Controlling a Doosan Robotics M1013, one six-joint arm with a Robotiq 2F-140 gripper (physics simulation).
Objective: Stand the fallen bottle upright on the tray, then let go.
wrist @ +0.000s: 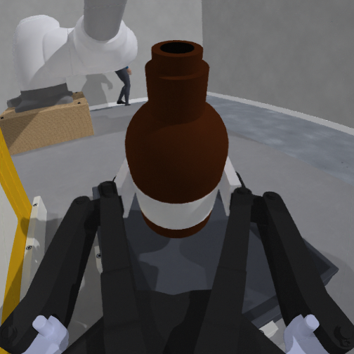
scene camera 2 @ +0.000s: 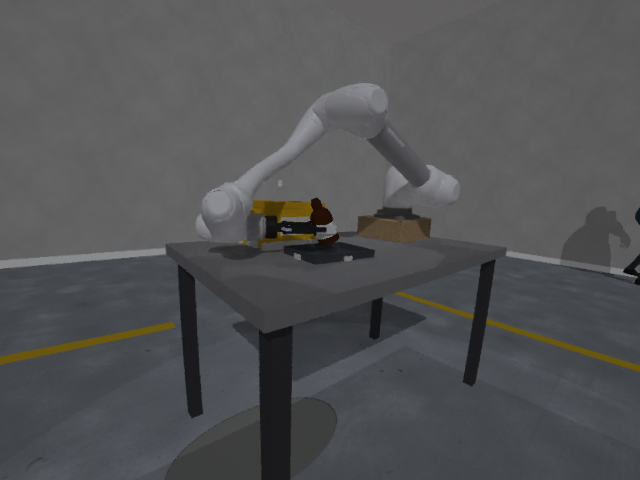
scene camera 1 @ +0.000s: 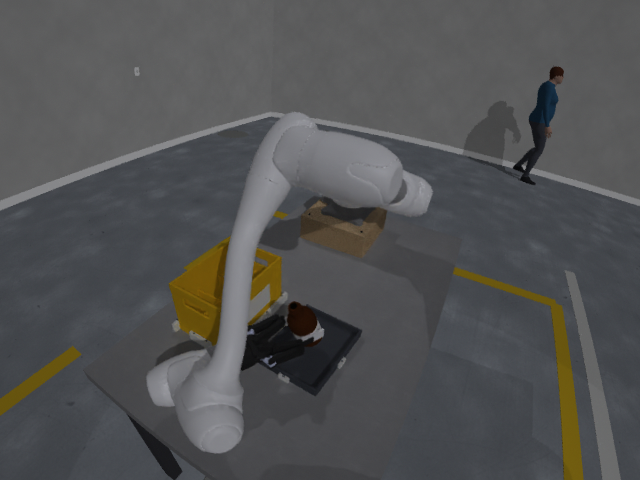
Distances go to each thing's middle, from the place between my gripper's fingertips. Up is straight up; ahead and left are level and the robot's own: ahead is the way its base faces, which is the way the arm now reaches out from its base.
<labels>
I see the brown bottle (scene camera 1: 301,320) 3 cm ahead of my hand, 1 cm to the right of it and 2 cm above it.
</labels>
